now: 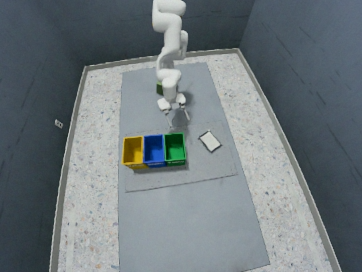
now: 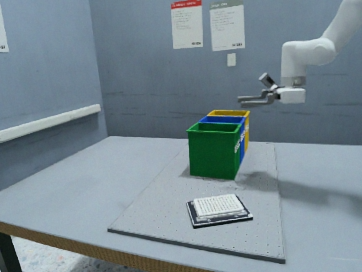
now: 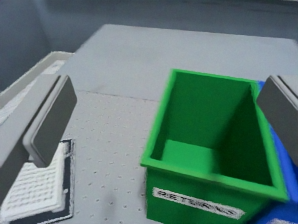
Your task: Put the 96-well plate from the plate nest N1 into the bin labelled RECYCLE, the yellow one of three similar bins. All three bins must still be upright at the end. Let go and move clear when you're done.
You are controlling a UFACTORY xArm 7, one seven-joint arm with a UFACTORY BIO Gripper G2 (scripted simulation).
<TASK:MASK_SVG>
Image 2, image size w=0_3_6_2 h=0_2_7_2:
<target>my gripper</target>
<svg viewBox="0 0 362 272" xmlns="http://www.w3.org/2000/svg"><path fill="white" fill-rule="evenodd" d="M305 85L285 86L283 88L274 85L267 91L261 90L260 96L237 97L237 102L241 103L241 108L255 108L256 105L272 105L274 100L284 104L304 103L306 90L302 89L302 87L305 87ZM267 95L268 101L250 102L250 100L264 99Z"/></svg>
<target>white 96-well plate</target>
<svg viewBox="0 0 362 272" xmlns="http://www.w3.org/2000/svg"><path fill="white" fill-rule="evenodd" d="M245 212L234 194L194 199L193 202L199 220L233 216Z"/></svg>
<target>green bin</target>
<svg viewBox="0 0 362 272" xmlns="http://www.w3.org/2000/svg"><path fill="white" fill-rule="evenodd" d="M186 130L188 132L190 175L235 180L240 168L240 127L242 124L197 122Z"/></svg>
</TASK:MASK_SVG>
